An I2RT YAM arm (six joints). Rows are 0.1 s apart.
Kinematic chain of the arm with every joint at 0, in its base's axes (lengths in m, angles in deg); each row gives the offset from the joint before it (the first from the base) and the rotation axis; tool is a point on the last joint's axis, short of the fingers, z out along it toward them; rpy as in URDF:
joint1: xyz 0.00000 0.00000 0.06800 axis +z
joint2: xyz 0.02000 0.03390 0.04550 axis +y
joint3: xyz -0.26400 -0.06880 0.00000 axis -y
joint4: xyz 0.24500 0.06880 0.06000 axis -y
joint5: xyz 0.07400 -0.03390 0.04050 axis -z
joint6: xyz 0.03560 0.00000 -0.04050 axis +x
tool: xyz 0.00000 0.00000 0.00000 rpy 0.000 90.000 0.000
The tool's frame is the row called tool.
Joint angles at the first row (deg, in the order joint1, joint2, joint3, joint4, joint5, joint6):
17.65 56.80 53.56 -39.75 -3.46 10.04
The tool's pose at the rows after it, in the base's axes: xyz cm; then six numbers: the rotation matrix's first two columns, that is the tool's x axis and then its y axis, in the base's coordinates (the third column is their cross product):
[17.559 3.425 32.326 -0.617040 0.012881 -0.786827 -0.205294 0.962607 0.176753]
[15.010 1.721 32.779 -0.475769 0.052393 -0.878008 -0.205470 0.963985 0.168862]
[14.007 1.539 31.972 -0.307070 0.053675 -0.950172 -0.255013 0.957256 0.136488]
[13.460 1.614 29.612 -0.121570 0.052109 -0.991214 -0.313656 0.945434 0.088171]
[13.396 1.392 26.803 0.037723 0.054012 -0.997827 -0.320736 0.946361 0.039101]
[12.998 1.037 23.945 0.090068 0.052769 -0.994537 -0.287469 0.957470 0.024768]
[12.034 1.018 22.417 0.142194 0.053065 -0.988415 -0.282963 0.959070 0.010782]
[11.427 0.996 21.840 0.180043 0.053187 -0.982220 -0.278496 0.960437 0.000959]
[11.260 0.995 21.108 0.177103 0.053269 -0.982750 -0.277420 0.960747 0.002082]
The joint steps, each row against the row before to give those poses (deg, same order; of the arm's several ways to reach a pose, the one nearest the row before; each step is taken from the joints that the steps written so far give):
-8.24 -6.93 -0.59 -0.04 -4.75 -3.45
-5.62 -9.31 -4.68 4.83 -3.54 -1.68
-0.98 -6.58 -7.17 11.04 -2.07 -0.86
-0.15 -6.50 -10.84 15.23 -2.30 -0.61
-1.19 -3.97 -10.66 15.76 -0.98 -0.26
-1.31 -3.78 -7.87 6.97 0.78 -0.04
0.02 -6.23 -4.72 1.49 0.35 0.00
-0.02 -4.35 -2.10 -0.07 0.26 0.00
0.03 -2.06 -1.51 -0.72 0.09 0.00

